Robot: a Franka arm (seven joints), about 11 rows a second.
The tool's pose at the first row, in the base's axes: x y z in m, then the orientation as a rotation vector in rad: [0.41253, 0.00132, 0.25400, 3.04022, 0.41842, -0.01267]
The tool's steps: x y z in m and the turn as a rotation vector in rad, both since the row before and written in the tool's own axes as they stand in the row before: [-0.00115, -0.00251, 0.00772, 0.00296, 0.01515, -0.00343]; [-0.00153, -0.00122, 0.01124, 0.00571, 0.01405, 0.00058]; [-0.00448, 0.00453, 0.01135, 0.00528, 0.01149, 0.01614]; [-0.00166, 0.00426, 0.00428, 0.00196, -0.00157, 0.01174]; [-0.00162, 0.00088, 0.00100, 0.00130, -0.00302, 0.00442]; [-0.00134, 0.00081, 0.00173, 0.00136, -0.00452, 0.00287]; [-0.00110, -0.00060, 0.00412, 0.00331, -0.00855, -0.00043]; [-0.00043, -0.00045, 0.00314, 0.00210, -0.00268, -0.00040]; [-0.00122, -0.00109, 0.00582, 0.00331, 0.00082, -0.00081]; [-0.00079, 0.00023, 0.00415, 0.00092, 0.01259, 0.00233]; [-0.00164, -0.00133, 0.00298, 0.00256, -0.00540, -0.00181]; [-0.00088, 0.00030, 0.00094, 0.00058, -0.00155, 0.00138]
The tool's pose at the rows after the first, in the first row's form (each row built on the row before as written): [0.41076, 0.00286, 0.24614, 3.04437, 0.42510, 0.00956]; [0.40913, 0.00287, 0.23485, 3.05179, 0.42596, 0.02983]; [0.40637, -0.00335, 0.22376, 3.06175, 0.40279, 0.04709]; [0.40602, -0.00810, 0.21969, 3.06600, 0.38502, 0.04480]; [0.40470, -0.00940, 0.21870, 3.06789, 0.37827, 0.04011]; [0.40365, -0.01059, 0.21699, 3.06936, 0.37381, 0.03304]; [0.40255, -0.01046, 0.21283, 3.07166, 0.37446, 0.01930]; [0.40208, -0.01027, 0.20967, 3.07337, 0.37520, 0.01478]; [0.40072, -0.00976, 0.20380, 3.07657, 0.37689, 0.01541]; [0.40007, -0.01034, 0.19966, 3.07924, 0.37400, 0.03471]; [0.39824, -0.00955, 0.19660, 3.08086, 0.37688, 0.02588]; [0.39748, -0.01009, 0.19566, 3.08154, 0.37476, 0.02343]
